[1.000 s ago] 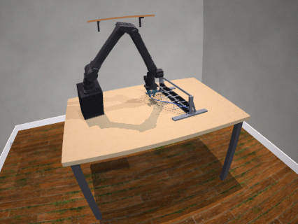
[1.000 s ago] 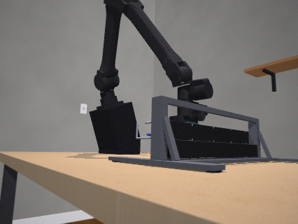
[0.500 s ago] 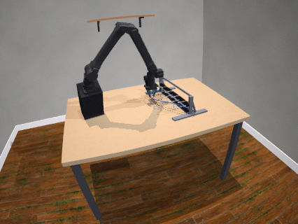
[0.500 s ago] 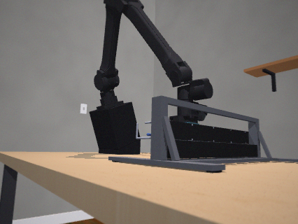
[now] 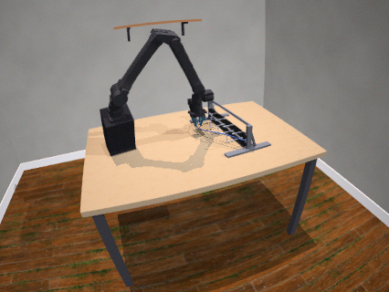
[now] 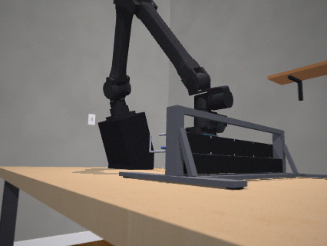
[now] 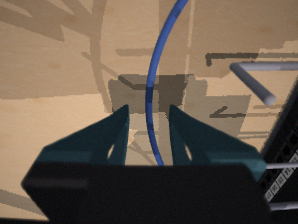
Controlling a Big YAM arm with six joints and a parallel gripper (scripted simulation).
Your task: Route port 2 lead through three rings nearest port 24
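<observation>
The grey rack is 17 cm ahead of my hand, 7 cm to the right of it and 1 cm above it.
</observation>
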